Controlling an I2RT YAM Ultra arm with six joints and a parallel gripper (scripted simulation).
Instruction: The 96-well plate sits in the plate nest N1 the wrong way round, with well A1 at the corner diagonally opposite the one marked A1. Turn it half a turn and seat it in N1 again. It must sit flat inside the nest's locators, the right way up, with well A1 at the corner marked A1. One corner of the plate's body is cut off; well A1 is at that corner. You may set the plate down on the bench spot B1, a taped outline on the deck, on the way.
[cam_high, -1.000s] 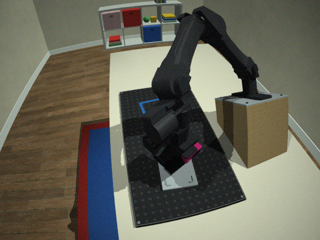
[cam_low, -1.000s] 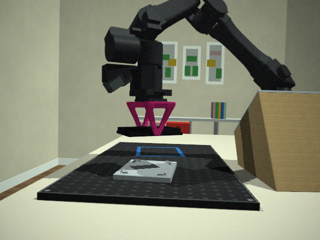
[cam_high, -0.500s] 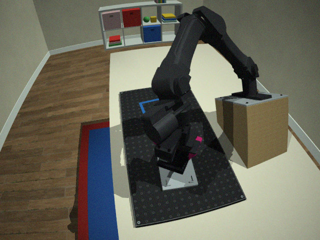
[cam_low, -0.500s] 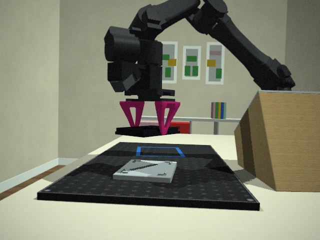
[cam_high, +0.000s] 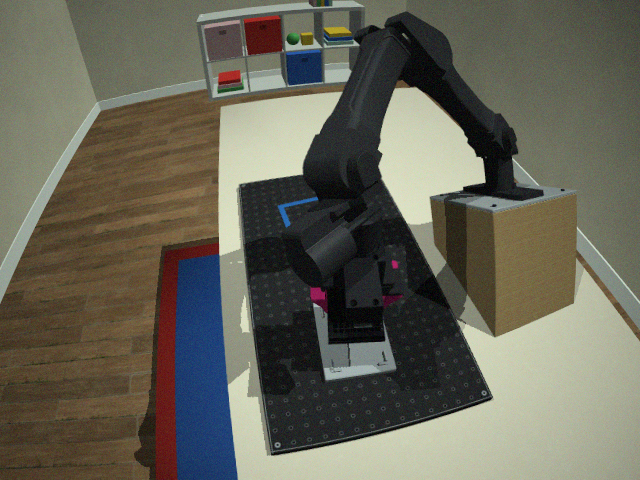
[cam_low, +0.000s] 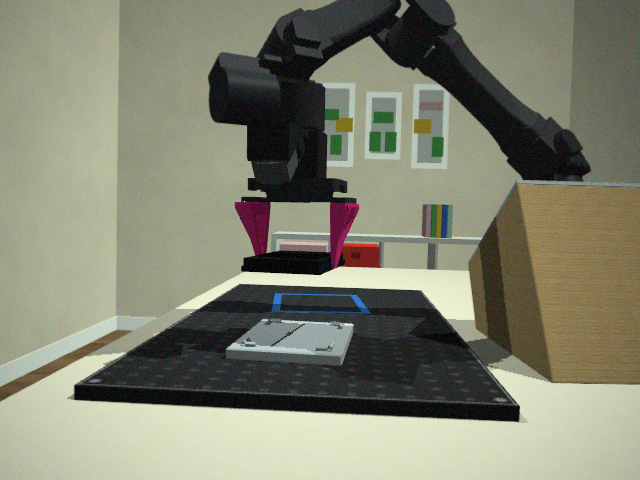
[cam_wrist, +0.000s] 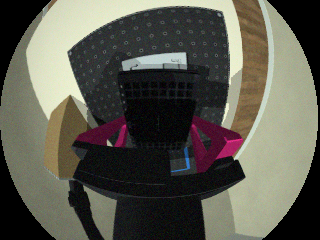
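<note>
The black 96-well plate is right at my hand. The rest, counted from my hand: grey plate nest N1: 90 mm below.
</note>
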